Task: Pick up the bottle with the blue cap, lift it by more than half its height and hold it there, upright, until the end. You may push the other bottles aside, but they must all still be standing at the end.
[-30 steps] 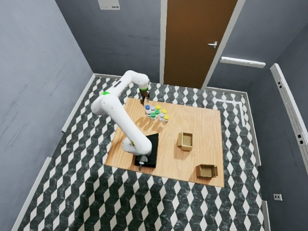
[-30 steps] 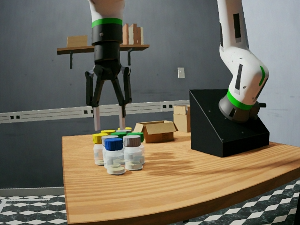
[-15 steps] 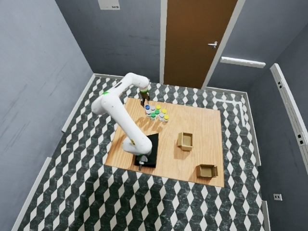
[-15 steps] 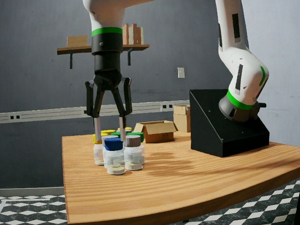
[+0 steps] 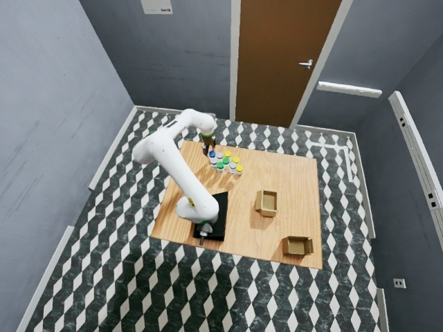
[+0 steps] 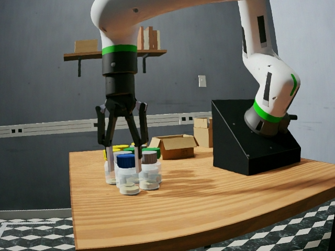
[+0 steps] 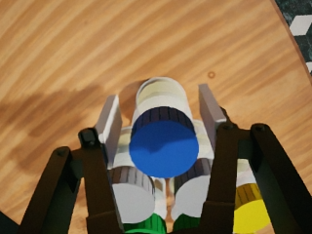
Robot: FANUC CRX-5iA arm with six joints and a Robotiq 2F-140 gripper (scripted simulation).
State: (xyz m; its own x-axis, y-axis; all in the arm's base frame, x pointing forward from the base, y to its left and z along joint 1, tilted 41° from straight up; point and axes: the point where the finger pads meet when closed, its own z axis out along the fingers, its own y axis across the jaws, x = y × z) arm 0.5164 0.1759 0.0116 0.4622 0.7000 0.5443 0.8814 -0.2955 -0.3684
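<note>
Now: the green-capped bottle 100 mm behind my hand, 110 mm to the right of it and 50 mm below it. Also, from my hand: yellow-capped bottle (20 mm ahead, 150 mm to the right, 50 mm below).
</note>
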